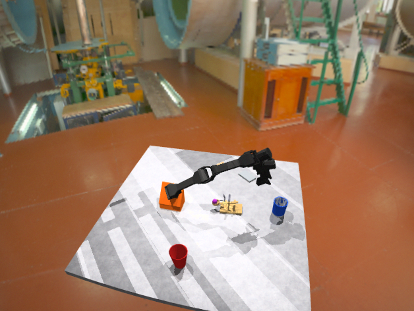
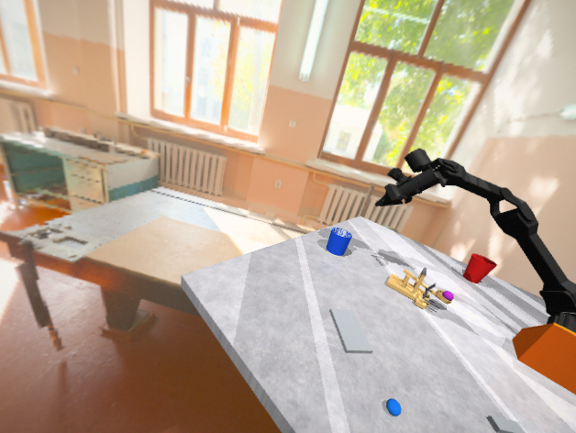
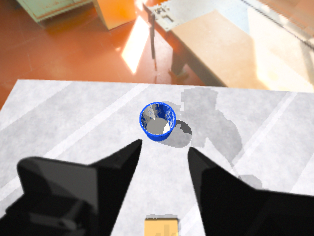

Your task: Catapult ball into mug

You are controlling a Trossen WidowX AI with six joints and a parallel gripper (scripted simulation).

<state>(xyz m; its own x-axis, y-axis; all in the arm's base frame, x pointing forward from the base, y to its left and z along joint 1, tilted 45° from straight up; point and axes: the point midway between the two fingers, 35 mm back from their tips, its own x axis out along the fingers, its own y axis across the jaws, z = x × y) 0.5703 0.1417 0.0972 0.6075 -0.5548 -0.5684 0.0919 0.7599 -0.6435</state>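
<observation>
Right now the purple ball is 33 cm behind my gripper tip, 20 cm below it and 1 cm to the right of it. The rest, counted from my gripper tip: blue mug: 23 cm below, 9 cm ahead, 1 cm to the left; grey flat plate: 35 cm to the left, 26 cm below, 14 cm behind; wooden catapult: 26 cm behind, 21 cm below, 1 cm to the left.
</observation>
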